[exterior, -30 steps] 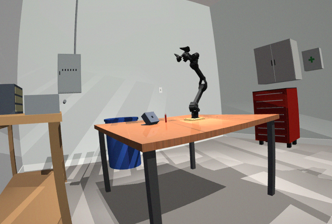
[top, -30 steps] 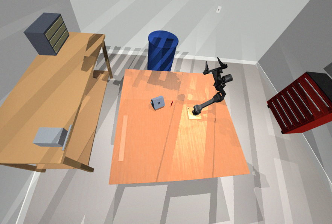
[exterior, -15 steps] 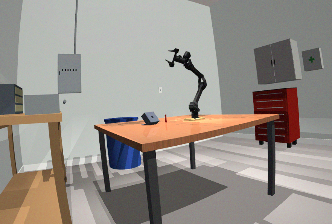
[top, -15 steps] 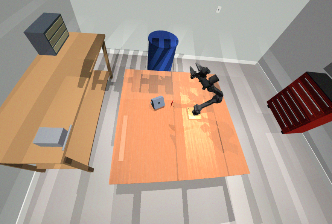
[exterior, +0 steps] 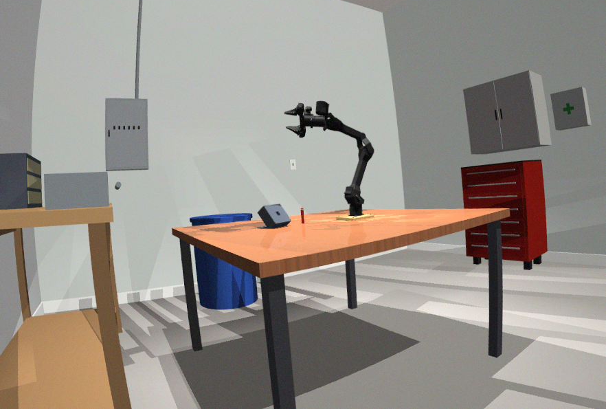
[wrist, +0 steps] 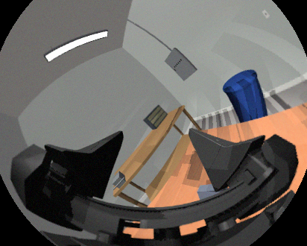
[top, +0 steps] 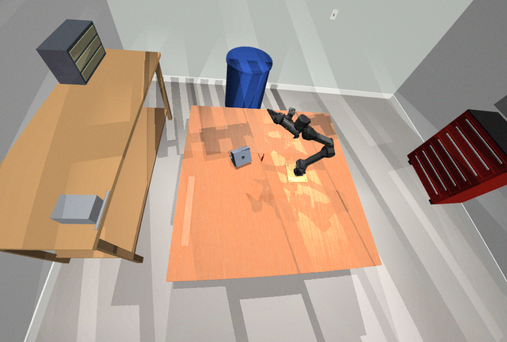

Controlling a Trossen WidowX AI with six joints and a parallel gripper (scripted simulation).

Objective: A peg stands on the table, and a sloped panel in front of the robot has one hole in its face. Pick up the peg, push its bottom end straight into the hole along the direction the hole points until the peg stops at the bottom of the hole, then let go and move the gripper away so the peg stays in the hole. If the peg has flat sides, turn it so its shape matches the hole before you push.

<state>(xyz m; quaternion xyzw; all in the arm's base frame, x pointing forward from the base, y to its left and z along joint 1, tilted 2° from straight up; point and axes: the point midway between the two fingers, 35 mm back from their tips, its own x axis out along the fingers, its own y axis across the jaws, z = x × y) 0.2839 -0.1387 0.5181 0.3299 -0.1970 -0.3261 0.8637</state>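
The red peg lies 480 mm below my gripper tip, 60 mm behind it and 10 mm to the left of it. Round my gripper tip: panel (490 mm below, 100 mm ahead).
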